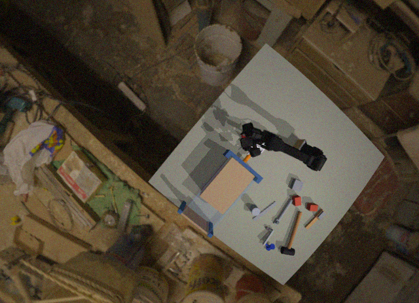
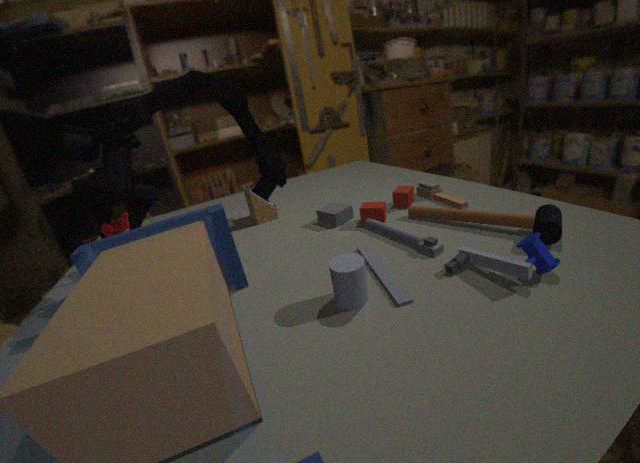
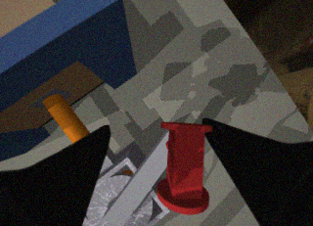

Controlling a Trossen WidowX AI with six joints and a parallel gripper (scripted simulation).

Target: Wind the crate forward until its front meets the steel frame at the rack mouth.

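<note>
The red knob lies 3 cm behind my gripper tip. The rest, counted from my gripper tip: grey winch 10 cm below, 8 cm to the left, 8 cm behind; then blue steel frame 11 cm to the left, 9 cm ahead, 3 cm below; then red-knobbed handle 5 cm behind, 3 cm to the left, 3 cm below.
</note>
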